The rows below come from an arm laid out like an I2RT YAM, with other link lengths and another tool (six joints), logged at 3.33 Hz.
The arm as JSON. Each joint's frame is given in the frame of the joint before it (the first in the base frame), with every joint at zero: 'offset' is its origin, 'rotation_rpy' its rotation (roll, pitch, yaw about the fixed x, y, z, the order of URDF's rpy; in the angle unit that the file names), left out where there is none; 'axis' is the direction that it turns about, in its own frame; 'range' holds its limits. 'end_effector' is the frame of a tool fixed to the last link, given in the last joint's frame.
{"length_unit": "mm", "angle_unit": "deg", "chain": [
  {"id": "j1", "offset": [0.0, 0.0, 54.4], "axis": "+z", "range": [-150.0, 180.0]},
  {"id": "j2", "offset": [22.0, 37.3, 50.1], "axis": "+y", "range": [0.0, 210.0]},
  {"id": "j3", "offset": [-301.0, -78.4, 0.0], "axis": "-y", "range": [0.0, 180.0]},
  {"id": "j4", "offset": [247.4, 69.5, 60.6], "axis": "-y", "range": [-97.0, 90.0]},
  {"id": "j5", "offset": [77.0, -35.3, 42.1], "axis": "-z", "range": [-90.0, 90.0]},
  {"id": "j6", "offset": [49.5, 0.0, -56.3], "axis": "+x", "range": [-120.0, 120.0]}
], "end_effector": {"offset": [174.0, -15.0, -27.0], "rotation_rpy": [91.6, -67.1, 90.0]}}
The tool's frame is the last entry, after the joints.
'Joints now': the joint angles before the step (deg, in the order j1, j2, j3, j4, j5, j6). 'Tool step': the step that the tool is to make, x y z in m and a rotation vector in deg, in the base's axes. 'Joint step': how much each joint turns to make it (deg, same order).
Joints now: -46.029 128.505 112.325 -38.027 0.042 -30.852
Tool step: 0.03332 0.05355 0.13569 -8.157 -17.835 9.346
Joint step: 2.140 -19.701 -13.905 12.602 -9.895 -0.283
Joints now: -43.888 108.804 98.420 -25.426 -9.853 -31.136
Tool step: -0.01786 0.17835 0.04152 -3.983 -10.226 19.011
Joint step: 9.484 -28.978 -32.370 13.294 -9.911 -2.085
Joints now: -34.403 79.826 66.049 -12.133 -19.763 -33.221
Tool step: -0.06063 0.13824 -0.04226 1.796 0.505 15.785
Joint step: 8.684 -20.727 -20.489 -2.463 -6.917 -2.251
